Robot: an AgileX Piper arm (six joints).
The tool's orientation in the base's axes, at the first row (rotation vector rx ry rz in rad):
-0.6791 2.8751 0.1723
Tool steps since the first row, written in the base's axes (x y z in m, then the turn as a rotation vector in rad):
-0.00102 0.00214 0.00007 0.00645 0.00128 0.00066
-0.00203 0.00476 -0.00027 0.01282 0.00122 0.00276
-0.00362 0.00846 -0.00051 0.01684 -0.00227 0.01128
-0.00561 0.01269 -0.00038 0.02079 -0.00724 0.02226
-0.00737 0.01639 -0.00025 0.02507 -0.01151 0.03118
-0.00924 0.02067 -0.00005 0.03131 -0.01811 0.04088
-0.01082 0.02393 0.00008 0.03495 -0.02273 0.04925
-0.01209 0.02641 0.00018 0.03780 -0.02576 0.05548
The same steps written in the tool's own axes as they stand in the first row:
-0.00004 0.00237 0.00011 -0.00636 -0.00174 0.00052
-0.00022 0.00513 0.00069 -0.01235 -0.00453 -0.00059
-0.00037 0.00912 0.00126 -0.01611 -0.00885 -0.00885
-0.00047 0.01379 0.00148 -0.01966 -0.01428 -0.01974
-0.00055 0.01789 0.00166 -0.02339 -0.01938 -0.02847
-0.00079 0.02255 0.00185 -0.02799 -0.02739 -0.03803
-0.00084 0.02617 0.00198 -0.03089 -0.03255 -0.04637
-0.00081 0.02896 0.00208 -0.03335 -0.03610 -0.05249

